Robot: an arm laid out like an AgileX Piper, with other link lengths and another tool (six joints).
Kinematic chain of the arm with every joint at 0, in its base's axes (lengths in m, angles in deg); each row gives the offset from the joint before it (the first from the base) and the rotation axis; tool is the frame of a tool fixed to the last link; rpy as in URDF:
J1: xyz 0 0 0.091 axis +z
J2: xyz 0 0 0 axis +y
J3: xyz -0.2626 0 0.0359 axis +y
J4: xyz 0.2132 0 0.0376 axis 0.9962 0 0.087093
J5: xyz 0 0 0 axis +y
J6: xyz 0.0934 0 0.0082 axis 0.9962 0 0.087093
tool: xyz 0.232 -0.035 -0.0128 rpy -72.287 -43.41 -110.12
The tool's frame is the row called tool.
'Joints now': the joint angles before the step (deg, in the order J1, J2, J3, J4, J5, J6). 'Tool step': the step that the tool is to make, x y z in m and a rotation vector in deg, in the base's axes. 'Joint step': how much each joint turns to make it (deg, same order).
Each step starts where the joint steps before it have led.
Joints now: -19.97, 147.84, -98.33, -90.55, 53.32, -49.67
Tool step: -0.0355, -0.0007, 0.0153, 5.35, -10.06, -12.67
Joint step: 0.67, -2.73, -4.66, 14.50, 4.50, 1.04
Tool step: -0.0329, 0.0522, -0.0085, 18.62, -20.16, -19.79
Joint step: 0.35, -7.63, -6.89, 30.09, 5.24, 1.78
